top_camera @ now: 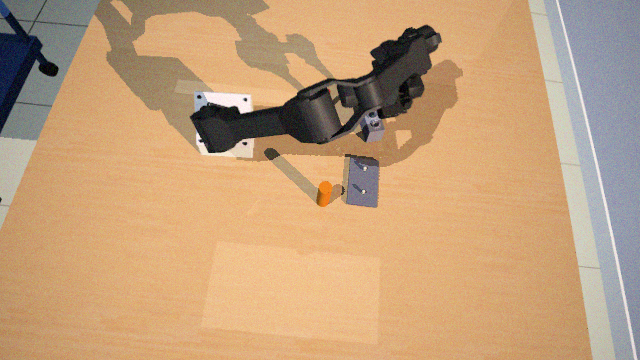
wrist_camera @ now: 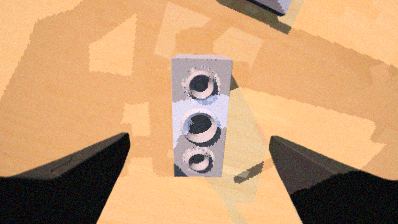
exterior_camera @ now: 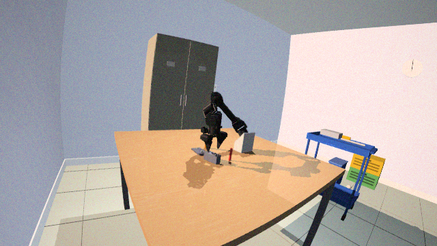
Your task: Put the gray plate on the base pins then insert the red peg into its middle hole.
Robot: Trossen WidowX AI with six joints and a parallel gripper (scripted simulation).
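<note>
The gray plate lies 3 cm below my gripper tip. From my gripper tip the other things lie so: orange cylinder: 23 cm to the right, 8 cm behind, 3 cm below; then base: 16 cm to the right, 6 cm below, 1 cm ahead; then red peg: 12 cm behind, 3 cm below, 2 cm to the left.
</note>
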